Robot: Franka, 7 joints.
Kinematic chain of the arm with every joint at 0, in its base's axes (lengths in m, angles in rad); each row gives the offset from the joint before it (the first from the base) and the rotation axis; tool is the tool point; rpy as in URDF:
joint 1: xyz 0 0 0.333 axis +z
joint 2: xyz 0 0 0 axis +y
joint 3: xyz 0 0 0.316 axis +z
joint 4: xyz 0.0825 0 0 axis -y
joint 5: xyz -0.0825 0 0.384 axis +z
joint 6: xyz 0 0 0 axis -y
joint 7: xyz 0.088 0 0 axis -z
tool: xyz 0 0 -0.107 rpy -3.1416 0 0
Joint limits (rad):
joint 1: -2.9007..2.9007
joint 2: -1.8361..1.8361
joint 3: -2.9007..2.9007
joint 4: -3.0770..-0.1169
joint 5: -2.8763..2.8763
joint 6: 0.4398..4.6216
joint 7: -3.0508..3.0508
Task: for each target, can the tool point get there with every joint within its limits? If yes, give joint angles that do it. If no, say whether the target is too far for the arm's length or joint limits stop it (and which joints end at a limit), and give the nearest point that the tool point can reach.
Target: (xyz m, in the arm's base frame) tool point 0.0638 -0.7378 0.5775
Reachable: yes | joints -1.4419 0.9528 -0.6941 -0.3752 1.3188 1.3035 0.4725
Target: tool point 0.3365 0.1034 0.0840
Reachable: yes | joints -0.8720 0.9874 0.5965 -2.6235 -1.2184 3.4472 -0.1594
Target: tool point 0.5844 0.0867 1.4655
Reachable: no: too far | nearest point 0.3925 0.0582 1.0936 | short by 0.419 m
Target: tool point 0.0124 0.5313 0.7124
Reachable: yes | joints 0.6839 1.0818 2.2815 -1.2277 -1.2891 0.8027 0.2419
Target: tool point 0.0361 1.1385 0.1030
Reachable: no: too far | nearest point 0.0267 0.8405 0.1632 | short by 0.304 m
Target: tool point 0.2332 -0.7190 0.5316
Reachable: yes | joints -1.5759 1.5191 1.7066 -0.6066 1.6406 1.2750 -2.5190
